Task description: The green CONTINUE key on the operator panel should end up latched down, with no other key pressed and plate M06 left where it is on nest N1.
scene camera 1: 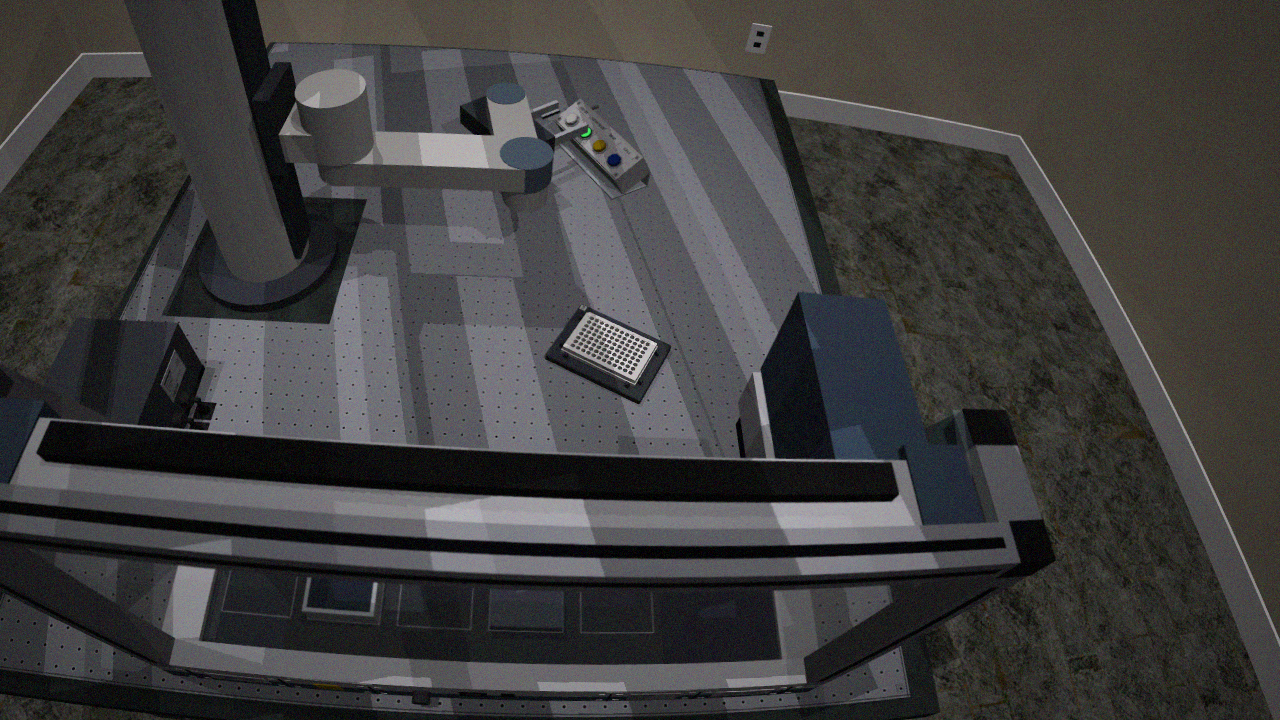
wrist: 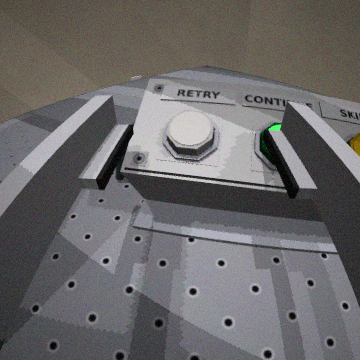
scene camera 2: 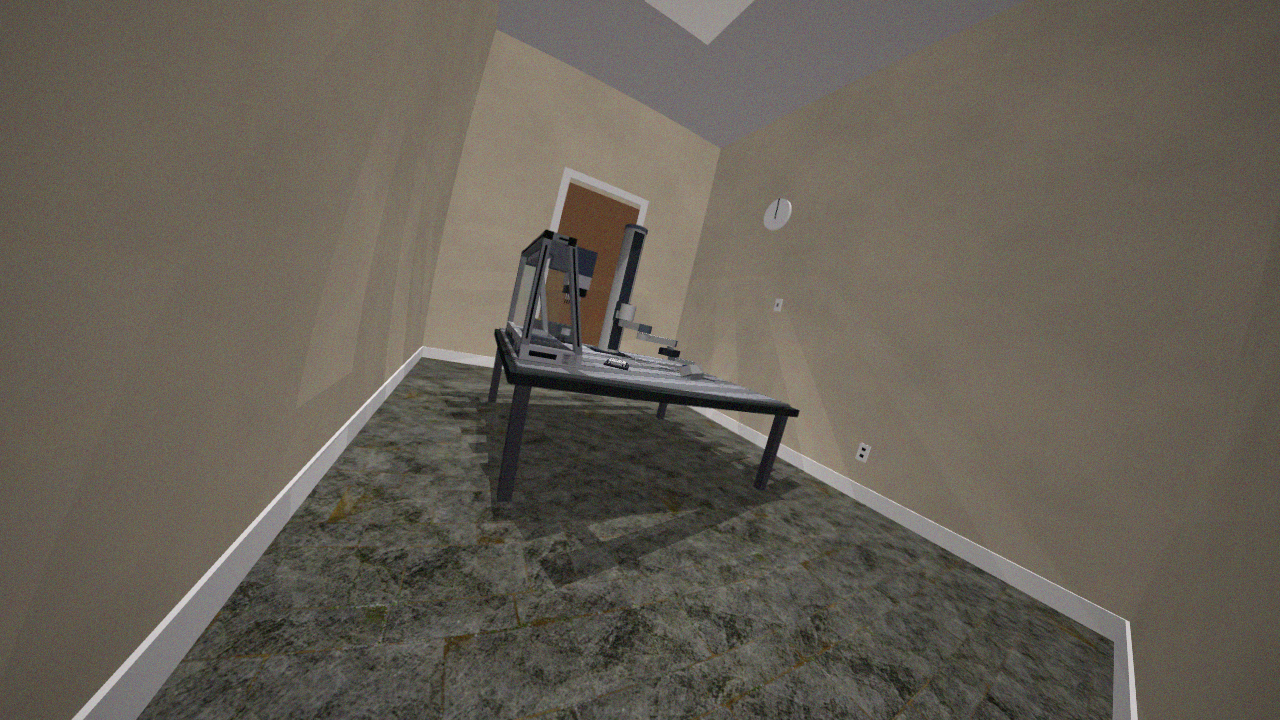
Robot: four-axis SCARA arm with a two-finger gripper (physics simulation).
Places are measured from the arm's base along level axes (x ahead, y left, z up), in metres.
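Pixels of known places: gripper, fingertip midpoint: (scene camera 1: 571, 116) (wrist: 198, 114) (scene camera 2: 692, 363); arm's base, origin of the base link: (scene camera 1: 270, 258) (scene camera 2: 607, 353).
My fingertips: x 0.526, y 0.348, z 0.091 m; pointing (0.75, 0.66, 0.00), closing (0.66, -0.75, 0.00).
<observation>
For each thing: its top centre in the pictures, then the offset to it from my fingertips. "pt": a spot on its surface instead.
- operator panel, middle of its top: (wrist: 323, 102) (scene camera 1: 603, 128) (scene camera 2: 693, 363) 0.063 m ahead, 0.043 m right, 0.006 m up
- white RETRY key, middle of its top: (wrist: 190, 114) (scene camera 1: 572, 115) 0.002 m ahead, 0.007 m left, 0.003 m down
- yellow key, middle of its top: (scene camera 1: 600, 142) 0.058 m ahead, 0.076 m right, 0.003 m down
- White plate M06, middle of its top: (scene camera 1: 610, 344) (scene camera 2: 617, 360) 0.077 m ahead, 0.528 m right, 0.052 m down
- dark nest, surface spot: (scene camera 1: 637, 392) pt 0.119 m ahead, 0.605 m right, 0.066 m down
- blue key, middle of its top: (scene camera 1: 615, 156) 0.086 m ahead, 0.117 m right, 0.003 m down
- blue box, surface spot: (scene camera 1: 845, 376) pt 0.196 m ahead, 0.895 m right, 0.410 m up
- dark box, surface spot: (scene camera 1: 120, 367) pt 0.621 m back, 0.680 m right, 0.037 m up
The operator panel (scene camera 1: 633, 170) (scene camera 2: 691, 369) (wrist: 240, 150) lies at the back of the table. Its green CONTINUE key (scene camera 1: 586, 131) (wrist: 274, 128) glows bright green. My gripper (scene camera 1: 570, 120) (scene camera 2: 669, 352) (wrist: 198, 114) is shut on nothing; its fingers stand a gap apart, either side of the white RETRY key (scene camera 1: 571, 118) (wrist: 190, 130) in the wrist view. The right finger covers most of the CONTINUE key there; contact and key depth cannot be told. The yellow key (scene camera 1: 598, 145) (wrist: 356, 145) is beside it. White plate M06 (scene camera 1: 610, 346) sits on the dark nest (scene camera 1: 637, 392).
The blue key (scene camera 1: 614, 159) is at the panel's far end. A framed enclosure (scene camera 1: 501, 519) spans the front, with a blue box (scene camera 1: 845, 376) at its right. A dark box (scene camera 1: 120, 367) stands at the left. The arm's column (scene camera 1: 210, 143) (scene camera 2: 626, 277) stands at the back left.
</observation>
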